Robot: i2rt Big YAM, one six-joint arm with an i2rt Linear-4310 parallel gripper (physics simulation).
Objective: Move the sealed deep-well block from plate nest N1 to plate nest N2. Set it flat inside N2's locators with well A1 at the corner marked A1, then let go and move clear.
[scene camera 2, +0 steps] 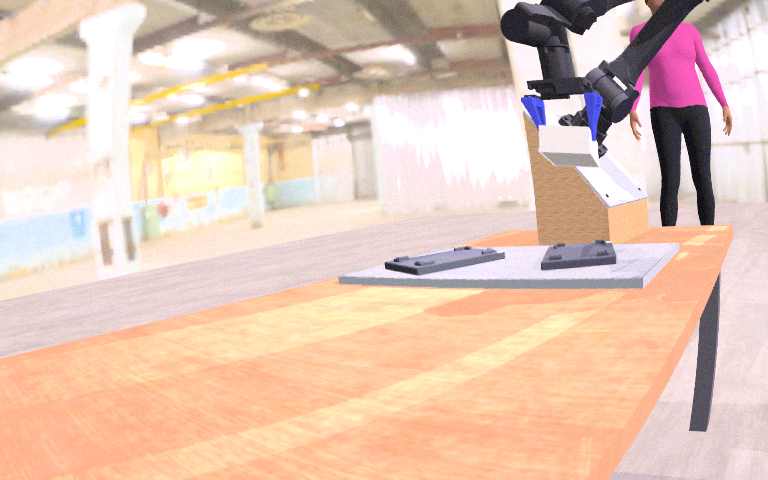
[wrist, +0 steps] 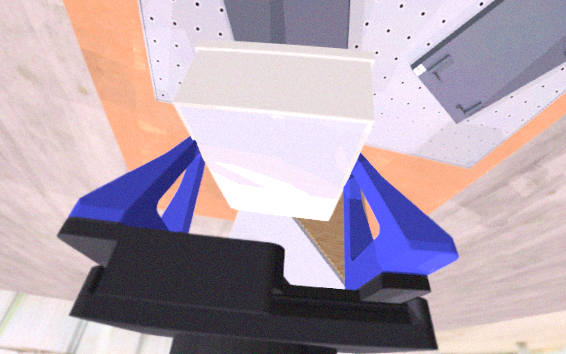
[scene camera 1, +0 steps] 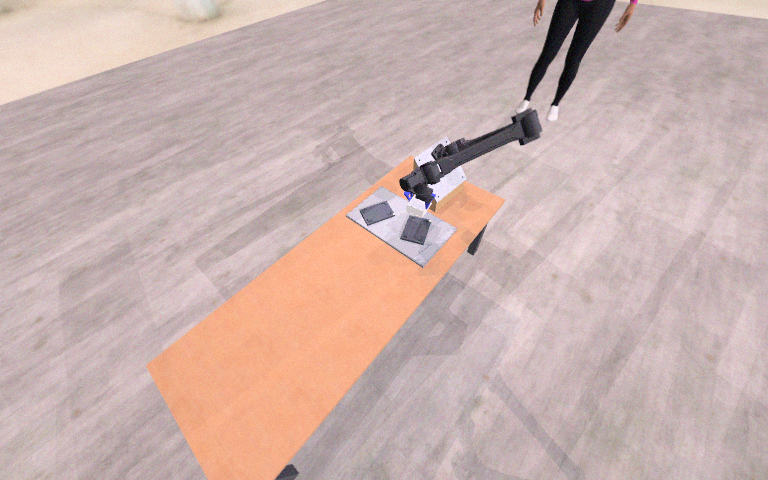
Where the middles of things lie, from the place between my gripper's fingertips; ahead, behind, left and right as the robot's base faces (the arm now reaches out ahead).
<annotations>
My gripper is now 1 cm past the white block (scene camera 2: 572, 146) and 1 cm above it.
</annotations>
